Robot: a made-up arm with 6 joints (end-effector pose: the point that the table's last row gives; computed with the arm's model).
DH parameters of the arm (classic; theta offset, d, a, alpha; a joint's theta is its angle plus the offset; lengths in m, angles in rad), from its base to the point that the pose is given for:
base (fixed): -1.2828 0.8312 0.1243 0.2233
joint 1: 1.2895 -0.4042 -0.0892 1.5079
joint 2: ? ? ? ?
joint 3: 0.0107 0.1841 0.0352 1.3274
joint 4: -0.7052 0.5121 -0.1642 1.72
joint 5: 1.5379 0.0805 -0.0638 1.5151
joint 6: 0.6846 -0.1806 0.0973 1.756
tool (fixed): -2.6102 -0.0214 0 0
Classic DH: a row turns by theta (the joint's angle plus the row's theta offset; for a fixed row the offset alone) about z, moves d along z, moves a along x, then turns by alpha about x.
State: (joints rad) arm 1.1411 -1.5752 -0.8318 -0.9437 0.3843 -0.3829
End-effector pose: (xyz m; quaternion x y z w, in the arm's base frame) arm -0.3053 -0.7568 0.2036 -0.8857 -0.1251 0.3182 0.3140
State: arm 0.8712 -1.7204 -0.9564 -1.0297 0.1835 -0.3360
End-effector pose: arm -0.5196 -0.6423 0.2917 -0.8251 0.0606 0.4312 0.3599
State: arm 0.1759 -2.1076 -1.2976 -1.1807 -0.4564 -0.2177
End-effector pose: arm -0.7659 -0.1593 0.7017 -0.3419 0.4083 0.6899 0.4903
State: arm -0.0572 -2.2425 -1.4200 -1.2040 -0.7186 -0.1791
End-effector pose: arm -0.7115 -0.0376 0.8724 -0.0937 0.4271 0.7418 0.5085
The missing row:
joint 2: 0.6612 0.0924 -0.0724 1.6283
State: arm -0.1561 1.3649 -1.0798 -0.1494 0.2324 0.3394
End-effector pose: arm 0.6840 -0.3279 0.2520 -0.7112 -0.1155 -0.6836 0.1165
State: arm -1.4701 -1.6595 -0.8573 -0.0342 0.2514 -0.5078
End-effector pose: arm -0.0016 0.6701 0.7194 -0.2703 0.8459 0.2476 0.3875
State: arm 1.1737 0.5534 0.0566 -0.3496 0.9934 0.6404
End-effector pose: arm 0.0904 0.1480 0.0656 -0.7853 -0.3658 -0.2980 0.4008
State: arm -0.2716 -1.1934 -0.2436 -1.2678 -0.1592 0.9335
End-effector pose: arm -0.2009 0.3082 -0.1369 -0.7250 0.0673 0.1957 0.6569
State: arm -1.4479 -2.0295 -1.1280 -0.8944 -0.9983 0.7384
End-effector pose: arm -0.0180 0.7110 0.9189 0.2503 0.0836 0.2574 0.9296
